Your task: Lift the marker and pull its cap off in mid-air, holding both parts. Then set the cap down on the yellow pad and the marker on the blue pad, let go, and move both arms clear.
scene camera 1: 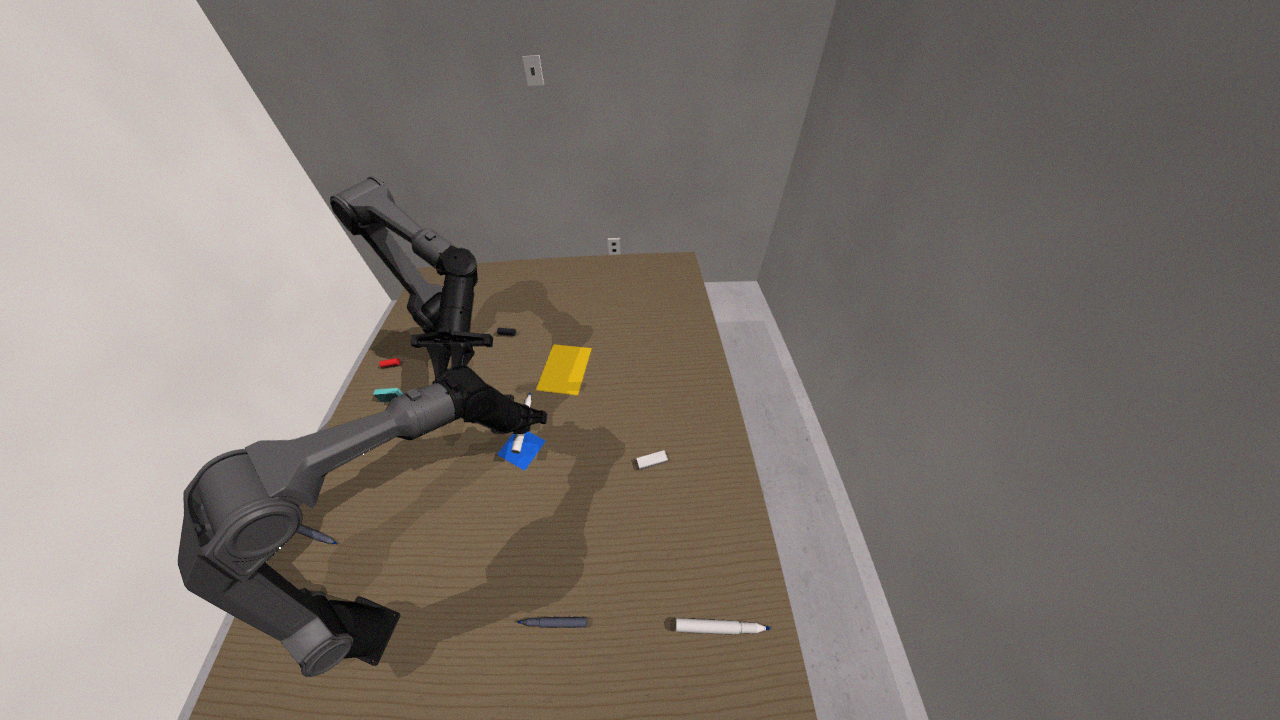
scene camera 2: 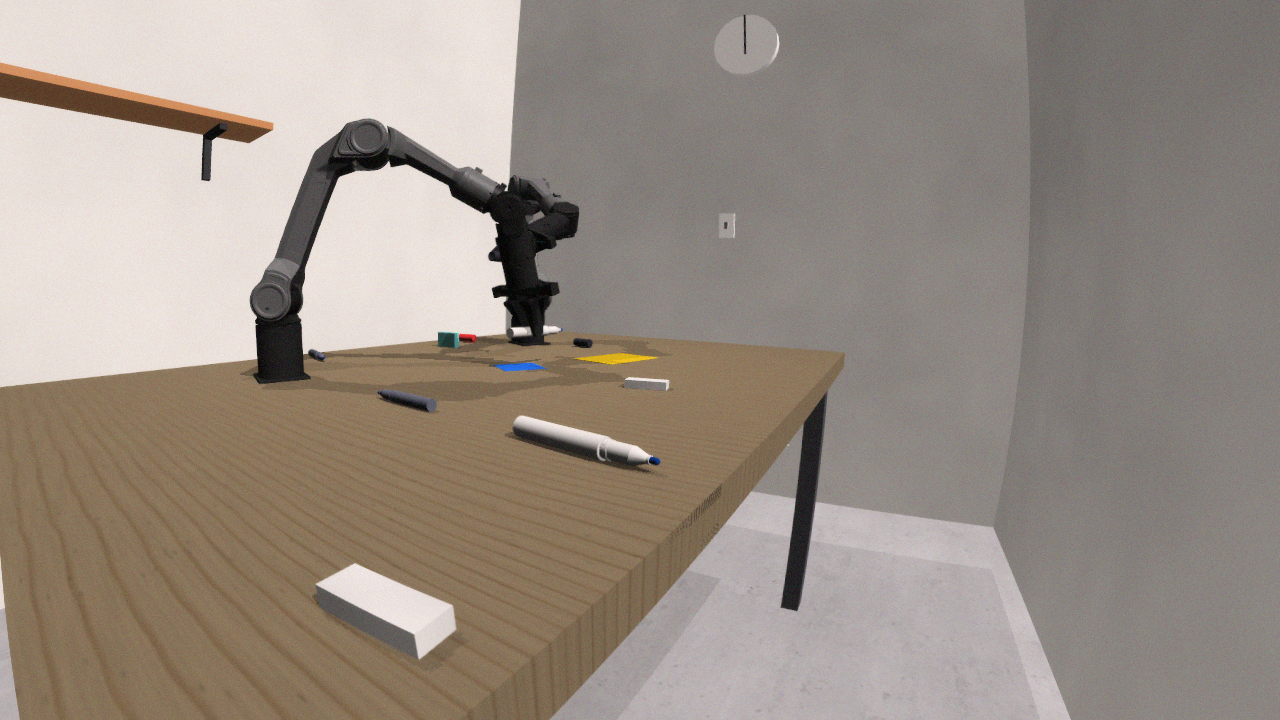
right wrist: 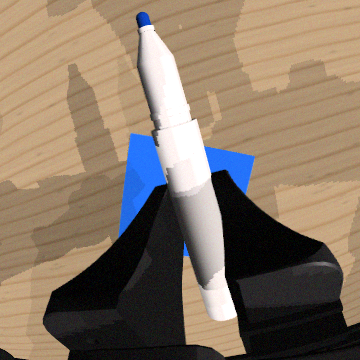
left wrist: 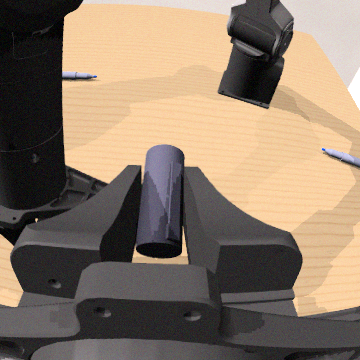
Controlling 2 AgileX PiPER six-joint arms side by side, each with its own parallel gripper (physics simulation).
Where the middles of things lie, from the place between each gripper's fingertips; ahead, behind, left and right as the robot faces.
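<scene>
With the blue pad [scene camera 1: 531, 444] as the reference, my left gripper is 3 cm to the left of it, 8 cm short of it and 20 cm above it. The yellow pad [scene camera 1: 564, 370] is 18 cm to the left of my left hand, 16 cm ahead of it and 20 cm below it.
My right hand is 20 mm past the blue pad and 20 mm to the left of it, and it sits 60 mm above it. As for the yellow pad, I find it 70 mm ahead of my right hand, 190 mm to the left of it and 60 mm below it.
</scene>
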